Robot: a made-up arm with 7 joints.
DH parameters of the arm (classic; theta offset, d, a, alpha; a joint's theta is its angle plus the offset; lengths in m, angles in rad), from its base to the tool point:
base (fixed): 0 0 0 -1.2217
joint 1: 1.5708 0 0 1.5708
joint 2: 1.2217 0 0 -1.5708
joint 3: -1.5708 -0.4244 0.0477 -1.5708
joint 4: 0 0 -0.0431 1.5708
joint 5: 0 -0.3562 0 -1.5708
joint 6: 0 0 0 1.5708
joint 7: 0 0 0 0
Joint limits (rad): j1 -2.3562..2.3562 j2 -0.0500..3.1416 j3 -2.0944..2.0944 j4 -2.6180..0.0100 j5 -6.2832..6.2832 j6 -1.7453..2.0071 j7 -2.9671..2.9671
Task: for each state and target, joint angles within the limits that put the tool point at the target. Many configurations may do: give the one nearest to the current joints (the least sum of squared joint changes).
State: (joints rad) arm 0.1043 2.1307 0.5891 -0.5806 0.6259 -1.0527 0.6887
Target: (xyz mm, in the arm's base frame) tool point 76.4 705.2 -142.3
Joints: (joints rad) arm 0.7275 1.3637 0.3999 -1.0380 0.6259 -1.0527 0.6887
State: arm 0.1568 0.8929 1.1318 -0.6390 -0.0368 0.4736 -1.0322
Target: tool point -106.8 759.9 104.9
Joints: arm 0.5784 1.3995 1.5768 -0.5742 -0.0368 0.4736 -1.0322
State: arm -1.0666 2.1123 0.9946 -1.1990 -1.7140 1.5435 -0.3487
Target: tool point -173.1 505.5 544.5
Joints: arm -0.8934 2.1382 0.8995 -0.7193 -1.7140 1.5435 -0.3487
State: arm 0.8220 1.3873 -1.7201 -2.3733 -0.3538 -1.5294 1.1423
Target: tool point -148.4 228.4 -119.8
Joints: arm 0.6737 2.0612 -1.5594 -2.6161 -0.3538 -1.5294 1.1423
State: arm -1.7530 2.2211 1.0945 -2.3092 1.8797 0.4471 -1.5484
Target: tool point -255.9 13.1 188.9
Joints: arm -1.5547 2.2252 0.9239 -2.5571 1.8797 0.4471 -1.5484
